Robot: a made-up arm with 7 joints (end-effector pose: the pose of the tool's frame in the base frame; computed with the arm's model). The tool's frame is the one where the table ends. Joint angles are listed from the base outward.
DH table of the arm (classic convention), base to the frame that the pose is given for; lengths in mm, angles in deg. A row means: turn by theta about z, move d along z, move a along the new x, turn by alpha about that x. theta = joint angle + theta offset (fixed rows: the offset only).
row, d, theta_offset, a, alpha
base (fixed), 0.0, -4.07, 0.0, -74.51
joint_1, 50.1, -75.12, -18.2, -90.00
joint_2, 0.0, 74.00, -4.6, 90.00
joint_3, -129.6, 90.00, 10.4, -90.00
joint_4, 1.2, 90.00, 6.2, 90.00
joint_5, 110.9, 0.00, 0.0, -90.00
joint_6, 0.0, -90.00, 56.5, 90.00
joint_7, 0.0, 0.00, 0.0, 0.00
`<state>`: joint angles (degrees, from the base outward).
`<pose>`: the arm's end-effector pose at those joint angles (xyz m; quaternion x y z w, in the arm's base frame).
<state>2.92 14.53 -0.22 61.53 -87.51 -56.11 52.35</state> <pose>-0.0012 0.1692 -0.2499 -0.1227 0.1401 0.8968 0.4013</pose>
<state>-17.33 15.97 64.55 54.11 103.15 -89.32 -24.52</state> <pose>0.0955 0.1421 -0.2141 0.4267 0.0716 -0.5090 0.7441</pose>
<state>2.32 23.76 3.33 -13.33 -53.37 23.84 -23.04</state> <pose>0.1353 0.0977 -0.1515 -0.2872 0.1746 -0.2467 0.9089</pose>
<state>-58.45 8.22 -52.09 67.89 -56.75 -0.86 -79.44</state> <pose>0.2358 -0.0024 -0.1875 -0.1858 0.2318 -0.7372 0.6069</pose>
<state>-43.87 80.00 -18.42 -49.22 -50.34 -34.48 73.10</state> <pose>0.1052 0.0318 0.0443 -0.2187 -0.4600 -0.0116 0.8605</pose>
